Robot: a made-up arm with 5 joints.
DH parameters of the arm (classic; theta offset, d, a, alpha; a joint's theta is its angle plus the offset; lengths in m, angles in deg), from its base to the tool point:
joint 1: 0 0.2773 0 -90
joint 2: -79.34 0 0.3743 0
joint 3: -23.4 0 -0.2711 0
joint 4: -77.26 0 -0.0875 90
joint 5: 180 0.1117 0 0
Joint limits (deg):
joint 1: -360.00..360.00
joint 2: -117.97..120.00
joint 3: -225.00..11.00
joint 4: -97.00..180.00
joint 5: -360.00..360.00
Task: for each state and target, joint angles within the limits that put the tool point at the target. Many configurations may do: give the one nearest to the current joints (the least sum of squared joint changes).
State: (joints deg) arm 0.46 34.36 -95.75 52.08 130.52
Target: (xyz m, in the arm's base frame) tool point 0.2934 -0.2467 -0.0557
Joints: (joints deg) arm -40.06 69.48 -70.17 58.71 130.52
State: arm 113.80 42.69 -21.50 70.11 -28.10
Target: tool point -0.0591 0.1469 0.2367
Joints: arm 111.92 19.05 -21.20 83.27 -28.10
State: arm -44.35 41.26 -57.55 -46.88 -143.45
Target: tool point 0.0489 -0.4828 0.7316
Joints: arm -84.22 14.43 -88.50 -44.68 -143.45
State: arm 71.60 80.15 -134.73 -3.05 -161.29
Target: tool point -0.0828 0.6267 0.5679
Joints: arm 97.53 71.63 -170.25 -39.77 -161.29
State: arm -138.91 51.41 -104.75 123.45 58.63
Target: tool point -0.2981 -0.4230 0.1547
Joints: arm -125.17 59.46 -108.46 118.17 58.63
